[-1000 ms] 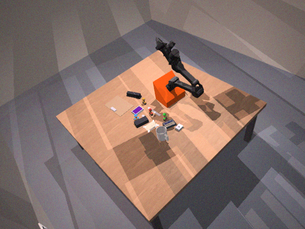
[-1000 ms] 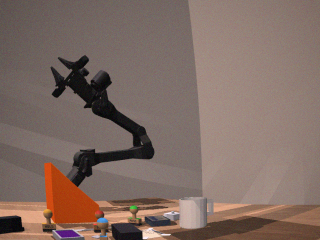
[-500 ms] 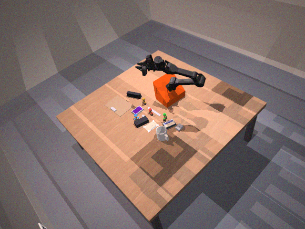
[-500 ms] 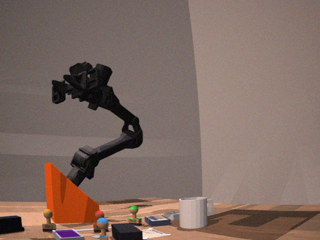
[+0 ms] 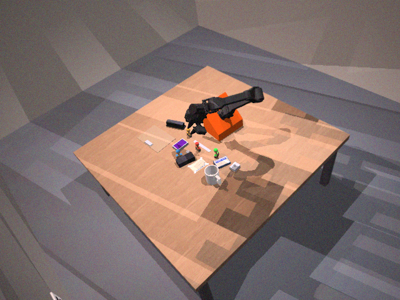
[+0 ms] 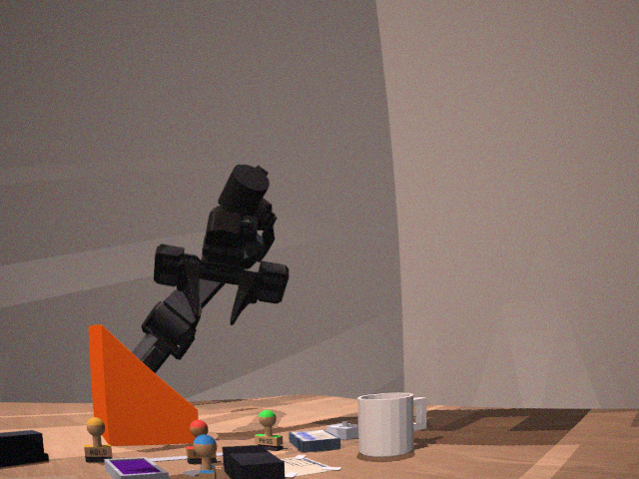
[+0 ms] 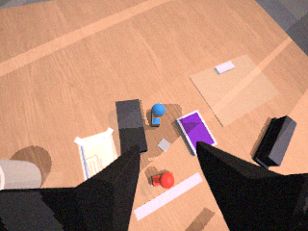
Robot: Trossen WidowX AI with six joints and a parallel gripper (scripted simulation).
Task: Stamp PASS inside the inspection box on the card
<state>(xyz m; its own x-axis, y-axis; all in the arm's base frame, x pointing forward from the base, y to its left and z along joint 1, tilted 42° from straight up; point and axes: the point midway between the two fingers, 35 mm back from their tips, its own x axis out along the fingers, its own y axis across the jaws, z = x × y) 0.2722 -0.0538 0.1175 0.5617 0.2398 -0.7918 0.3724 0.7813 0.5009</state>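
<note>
The green stamp lies 8 cm behind my gripper tip, 12 cm to the left of it and 18 cm below it. The rest, counted from my gripper tip: black box (8 cm ahead, 19 cm below); then red-knob stamp (4 cm behind, 1 cm to the right, 18 cm below); then blue date stamp (8 cm ahead, 6 cm to the right, 18 cm below).
</note>
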